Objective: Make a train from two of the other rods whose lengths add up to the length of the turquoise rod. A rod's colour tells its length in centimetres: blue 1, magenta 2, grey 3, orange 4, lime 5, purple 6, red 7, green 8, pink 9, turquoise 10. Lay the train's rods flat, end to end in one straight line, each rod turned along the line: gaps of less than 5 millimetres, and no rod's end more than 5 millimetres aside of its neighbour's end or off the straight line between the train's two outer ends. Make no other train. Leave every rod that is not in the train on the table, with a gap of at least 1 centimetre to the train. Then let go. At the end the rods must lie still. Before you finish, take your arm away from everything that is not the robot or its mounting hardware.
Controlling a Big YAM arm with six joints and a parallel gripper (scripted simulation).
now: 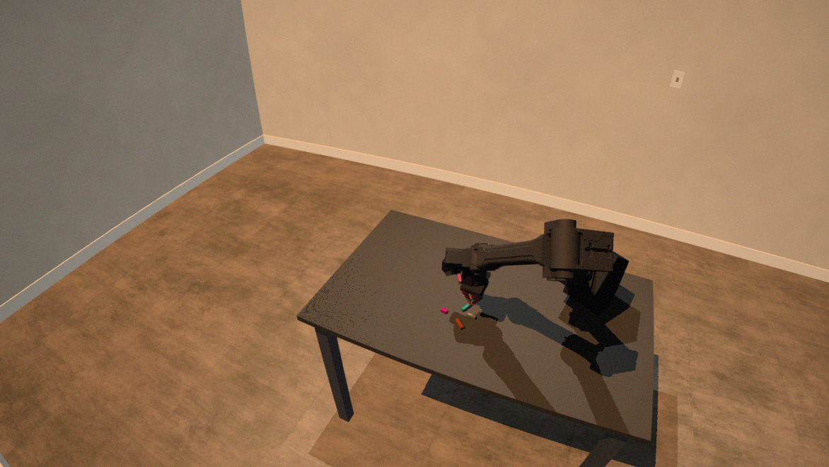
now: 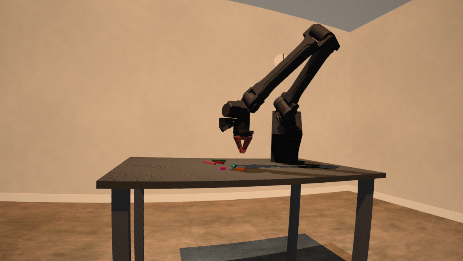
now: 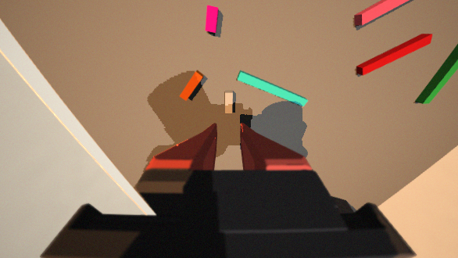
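Right now my hand is 70 mm above the grey rod. From my hand the other things lie so: turquoise rod 30 mm ahead, 50 mm to the right, 70 mm below; then orange rod 10 mm ahead, 50 mm to the left, 70 mm below; then magenta rod 80 mm ahead, 40 mm to the left, 70 mm below.
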